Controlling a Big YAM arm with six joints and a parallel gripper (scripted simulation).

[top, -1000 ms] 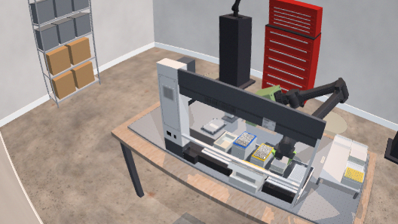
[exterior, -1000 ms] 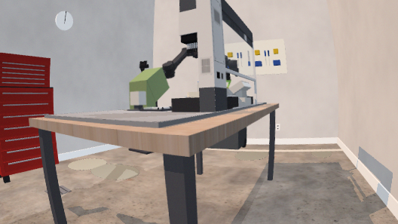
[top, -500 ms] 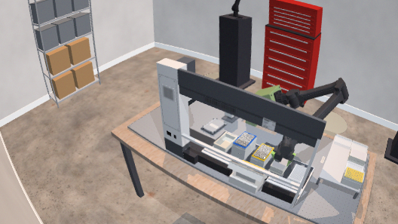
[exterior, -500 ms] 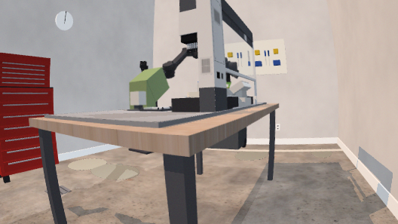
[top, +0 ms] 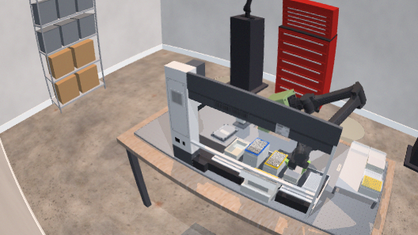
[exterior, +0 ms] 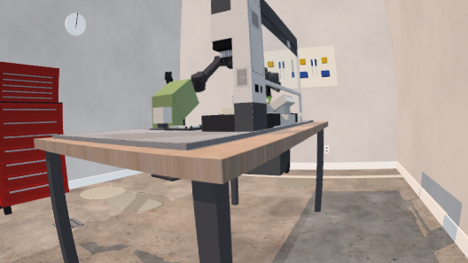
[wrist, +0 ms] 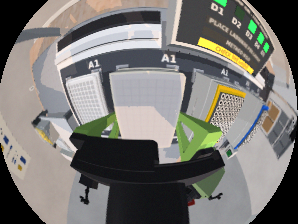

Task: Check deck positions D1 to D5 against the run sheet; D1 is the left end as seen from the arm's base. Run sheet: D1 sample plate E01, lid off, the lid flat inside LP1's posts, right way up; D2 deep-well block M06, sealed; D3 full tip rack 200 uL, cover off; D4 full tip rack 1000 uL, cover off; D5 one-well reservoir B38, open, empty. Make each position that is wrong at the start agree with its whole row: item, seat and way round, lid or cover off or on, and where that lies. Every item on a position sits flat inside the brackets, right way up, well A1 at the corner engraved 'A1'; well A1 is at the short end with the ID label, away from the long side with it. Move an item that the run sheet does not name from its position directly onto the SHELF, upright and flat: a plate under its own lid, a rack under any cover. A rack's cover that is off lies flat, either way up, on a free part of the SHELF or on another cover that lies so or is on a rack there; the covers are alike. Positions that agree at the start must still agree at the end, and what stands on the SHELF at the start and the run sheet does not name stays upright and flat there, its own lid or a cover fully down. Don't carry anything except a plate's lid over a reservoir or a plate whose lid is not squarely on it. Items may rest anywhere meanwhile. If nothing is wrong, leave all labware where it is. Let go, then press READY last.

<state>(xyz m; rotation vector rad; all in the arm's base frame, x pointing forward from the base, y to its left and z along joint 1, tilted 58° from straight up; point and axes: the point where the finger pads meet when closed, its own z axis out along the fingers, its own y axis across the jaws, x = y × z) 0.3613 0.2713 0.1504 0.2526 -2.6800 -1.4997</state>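
The yellow-framed tip rack lies 12 cm to the right of my hand and 2 cm ahead of it. Also, from my hand: sample plate (12 cm to the left, 3 cm below, 1 cm behind); then deep-well block (1 cm below); then blue-framed tip rack (24 cm to the right, 3 cm ahead, 3 cm above).
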